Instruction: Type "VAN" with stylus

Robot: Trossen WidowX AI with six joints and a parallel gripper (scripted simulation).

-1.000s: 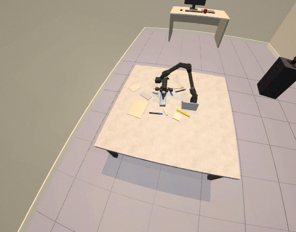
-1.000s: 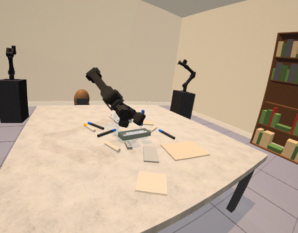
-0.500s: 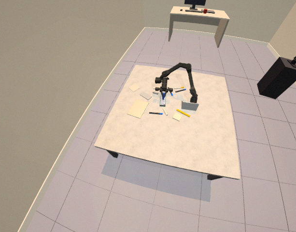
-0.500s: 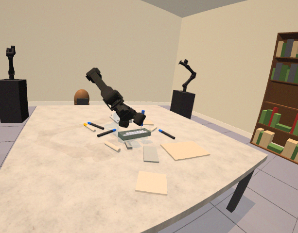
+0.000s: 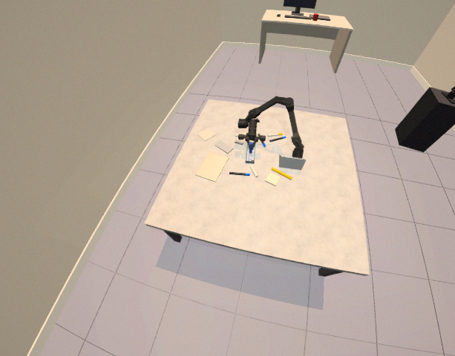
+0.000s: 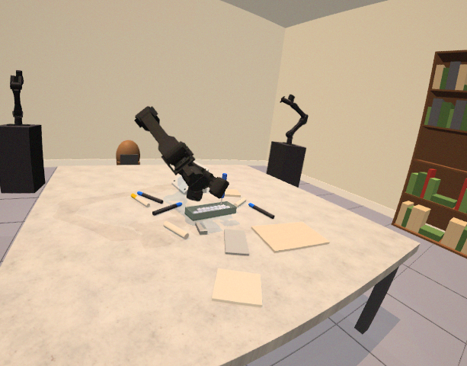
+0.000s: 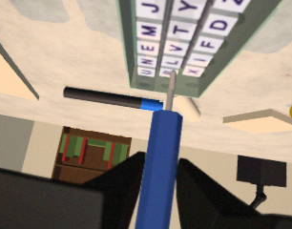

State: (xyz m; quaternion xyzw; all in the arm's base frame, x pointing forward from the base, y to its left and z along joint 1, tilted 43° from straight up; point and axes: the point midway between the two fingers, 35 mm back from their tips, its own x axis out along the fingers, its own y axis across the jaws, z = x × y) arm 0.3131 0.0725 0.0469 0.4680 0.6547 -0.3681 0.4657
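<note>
Right now my gripper tip is 10 mm above the blue stylus. Round my gripper tip: yellow pen: 240 mm behind, 60 mm to the left, 80 mm below; sticky note: 200 mm behind, 130 mm to the left, 80 mm below; grey pad: 220 mm ahead, 30 mm to the right, 80 mm below.
</note>
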